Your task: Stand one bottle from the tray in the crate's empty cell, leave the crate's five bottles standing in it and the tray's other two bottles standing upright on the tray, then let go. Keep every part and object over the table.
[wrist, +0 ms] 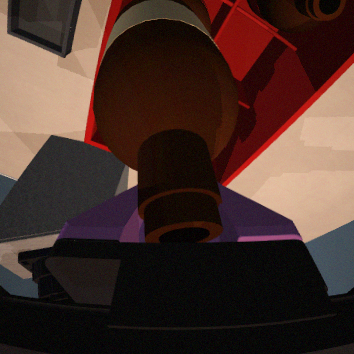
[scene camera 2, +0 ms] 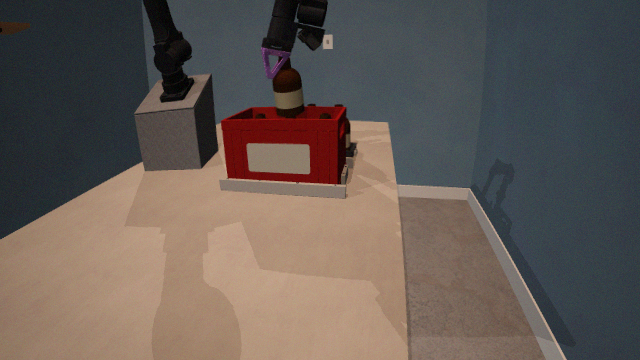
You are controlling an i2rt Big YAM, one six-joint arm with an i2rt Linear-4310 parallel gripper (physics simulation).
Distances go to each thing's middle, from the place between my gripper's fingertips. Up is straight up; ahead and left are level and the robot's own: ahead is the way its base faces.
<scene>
The light grey low rail (scene camera 2: 242, 185) lies 25 cm below my hand, 11 cm to the right of it and 2 cm ahead of it.
</scene>
